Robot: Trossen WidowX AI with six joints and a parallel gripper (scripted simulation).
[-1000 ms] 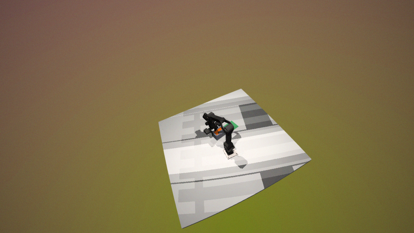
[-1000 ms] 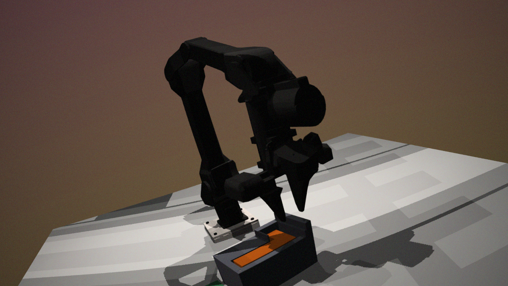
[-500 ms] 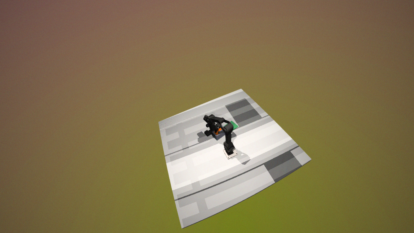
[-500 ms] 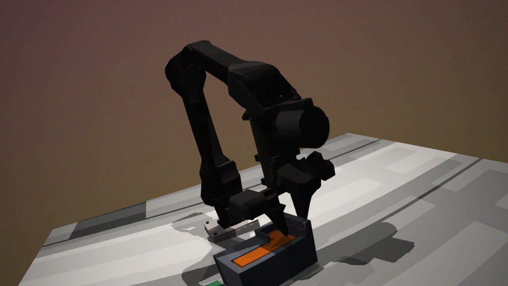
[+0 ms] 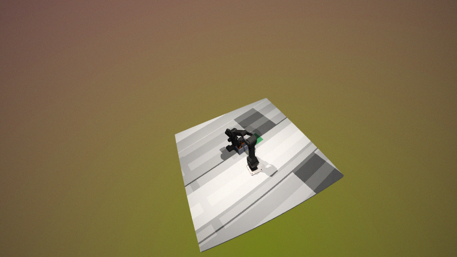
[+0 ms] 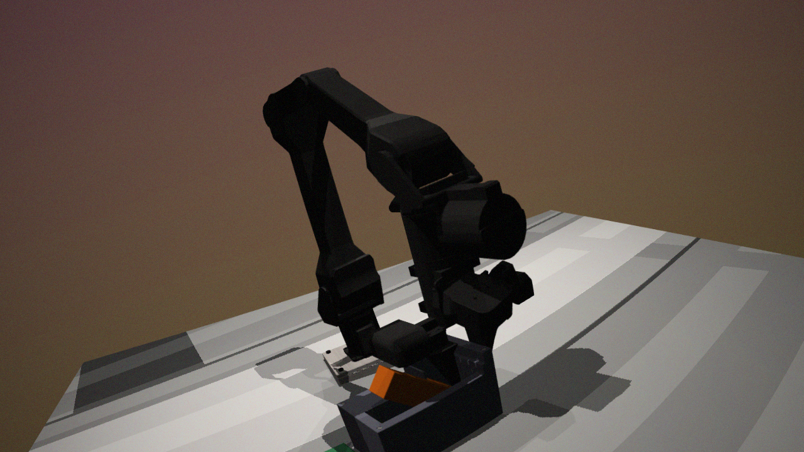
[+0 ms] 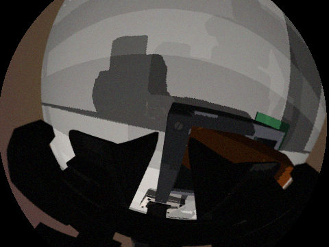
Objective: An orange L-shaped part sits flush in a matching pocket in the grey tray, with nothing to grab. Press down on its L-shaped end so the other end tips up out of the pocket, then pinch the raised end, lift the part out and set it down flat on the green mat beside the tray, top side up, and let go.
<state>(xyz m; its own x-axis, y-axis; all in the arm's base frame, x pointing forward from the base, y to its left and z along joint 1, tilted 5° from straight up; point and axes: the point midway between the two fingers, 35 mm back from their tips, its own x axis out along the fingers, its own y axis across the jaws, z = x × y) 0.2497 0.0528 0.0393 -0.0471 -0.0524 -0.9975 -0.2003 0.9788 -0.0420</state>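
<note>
Now: the orange L-shaped part 6 cm to the right of my gripper tip and 1 cm above it. The rest, counted from my gripper tip: green mat: 4 cm ahead, 22 cm to the right, 6 cm below.
</note>
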